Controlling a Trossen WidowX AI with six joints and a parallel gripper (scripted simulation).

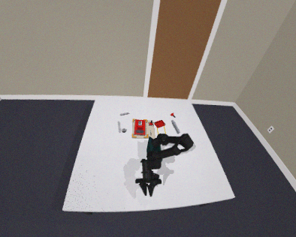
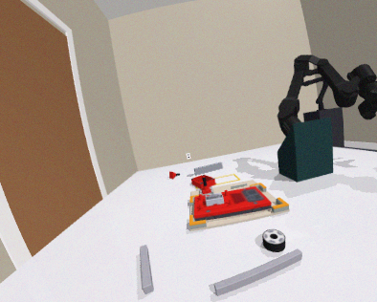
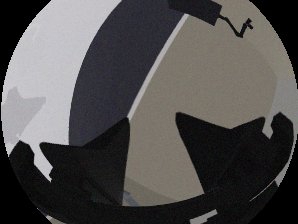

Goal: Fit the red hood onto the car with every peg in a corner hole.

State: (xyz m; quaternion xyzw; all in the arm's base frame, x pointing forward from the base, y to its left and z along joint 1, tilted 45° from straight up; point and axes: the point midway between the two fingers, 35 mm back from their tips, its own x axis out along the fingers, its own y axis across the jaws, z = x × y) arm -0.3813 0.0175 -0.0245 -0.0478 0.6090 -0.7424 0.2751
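The red hood lies 78 cm ahead of my gripper tip, 18 cm below it and 10 cm to the right of it. From my gripper tip the other things lie so: black wheel: 64 cm ahead, 26 cm to the left, 18 cm below; then grey engine block: 74 cm ahead, 17 cm below, 12 cm to the left.
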